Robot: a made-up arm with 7 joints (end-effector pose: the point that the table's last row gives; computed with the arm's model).
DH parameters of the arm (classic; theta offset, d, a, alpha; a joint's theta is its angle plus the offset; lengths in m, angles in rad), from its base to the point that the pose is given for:
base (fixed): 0 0 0 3.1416
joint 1: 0 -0.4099 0 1.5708
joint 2: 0 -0.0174 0 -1.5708
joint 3: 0 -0.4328 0 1.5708
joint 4: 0 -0.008 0 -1.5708
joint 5: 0 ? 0 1.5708
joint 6: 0 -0.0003 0 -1.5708
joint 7: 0 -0.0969 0 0
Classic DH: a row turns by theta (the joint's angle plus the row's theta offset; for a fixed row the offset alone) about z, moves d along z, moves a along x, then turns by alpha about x.
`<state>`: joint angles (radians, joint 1 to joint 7).
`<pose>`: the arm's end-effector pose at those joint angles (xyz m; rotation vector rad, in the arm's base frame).
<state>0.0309 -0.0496 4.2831 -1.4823 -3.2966 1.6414 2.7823</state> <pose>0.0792 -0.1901 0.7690 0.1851 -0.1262 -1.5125</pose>
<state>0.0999 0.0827 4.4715 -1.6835 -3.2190 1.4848 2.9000</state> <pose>0.0660 -0.2086 0.7179 0.0260 0.0452 -1.6806</pose>
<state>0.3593 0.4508 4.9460 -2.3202 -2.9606 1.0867 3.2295</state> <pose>0.0082 -0.1439 0.6110 -0.1075 0.7236 -1.9623</pose>
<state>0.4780 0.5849 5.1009 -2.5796 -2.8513 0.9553 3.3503</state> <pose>0.0222 -0.0982 0.5813 0.0352 0.9452 -2.0165</pose>
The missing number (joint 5, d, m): -0.1966
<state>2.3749 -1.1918 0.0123 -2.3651 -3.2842 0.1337 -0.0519</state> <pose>0.1791 0.2066 0.3074 -0.6528 -0.3269 -2.4981</pose>
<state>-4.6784 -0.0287 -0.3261 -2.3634 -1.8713 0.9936 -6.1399</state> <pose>0.0040 0.1789 0.6433 0.5814 -0.7638 -0.2266</pose>
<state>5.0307 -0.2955 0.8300 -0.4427 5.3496 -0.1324 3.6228</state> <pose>-0.1582 -0.2642 1.0440 -0.9845 2.1741 0.3870</pose>
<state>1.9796 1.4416 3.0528 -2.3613 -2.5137 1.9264 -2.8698</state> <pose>-0.1606 -0.2266 0.3784 1.8727 1.3885 -0.0251</pose>
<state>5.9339 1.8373 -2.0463 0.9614 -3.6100 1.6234 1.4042</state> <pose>0.5220 0.2984 0.2518 0.0926 -0.6204 -0.6084</pose>
